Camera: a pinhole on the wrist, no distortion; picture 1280 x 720 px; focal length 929.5 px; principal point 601.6 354.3 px. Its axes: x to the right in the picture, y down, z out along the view. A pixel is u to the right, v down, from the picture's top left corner.
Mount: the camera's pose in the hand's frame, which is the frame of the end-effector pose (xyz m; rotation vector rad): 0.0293 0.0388 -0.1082 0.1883 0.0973 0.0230
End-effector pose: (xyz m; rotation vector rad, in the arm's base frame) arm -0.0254 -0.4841 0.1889 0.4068 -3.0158 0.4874
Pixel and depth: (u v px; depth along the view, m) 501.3 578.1 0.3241
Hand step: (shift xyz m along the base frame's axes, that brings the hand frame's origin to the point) -0.0428 -0.0287 -0.2287
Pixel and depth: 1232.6 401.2 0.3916
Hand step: -0.3227 -0.1685 -0.2051
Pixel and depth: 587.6 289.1 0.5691
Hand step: -0.0536 -0.2566 -0.3788
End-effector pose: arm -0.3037 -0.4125 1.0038 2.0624 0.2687 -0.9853
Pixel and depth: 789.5 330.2 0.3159
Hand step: -0.0361 -0.1462 -0.1752
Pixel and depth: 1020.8 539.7 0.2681
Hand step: 0.0558 -0.1691 -0.1561
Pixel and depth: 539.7 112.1 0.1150
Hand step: 0.0168 0.0036 -0.0312
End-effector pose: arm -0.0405 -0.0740 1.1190 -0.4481 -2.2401 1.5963
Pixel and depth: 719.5 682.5 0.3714
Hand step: -0.2193 -0.1487 -0.1668
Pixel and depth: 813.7 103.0 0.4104
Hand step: -0.2739 -0.1913 0.0730
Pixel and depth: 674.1 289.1 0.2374
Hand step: -0.1189 -0.0741 -0.0088
